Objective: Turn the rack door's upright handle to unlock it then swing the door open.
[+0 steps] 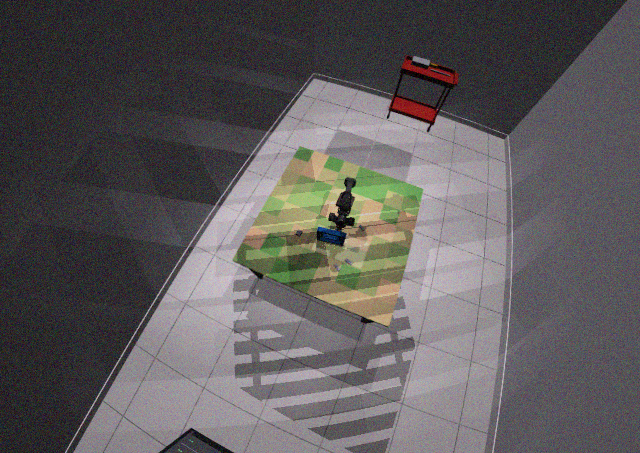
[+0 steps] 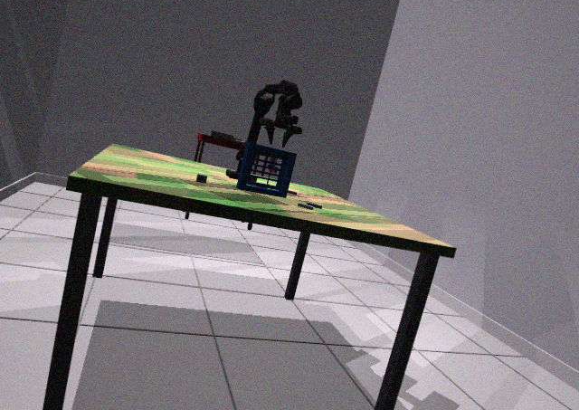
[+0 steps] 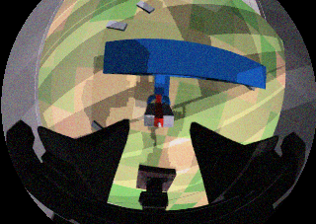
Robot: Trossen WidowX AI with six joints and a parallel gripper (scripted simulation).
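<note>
Now: gripper tip 90 mm above the upright handle and 10 mm past it.
</note>
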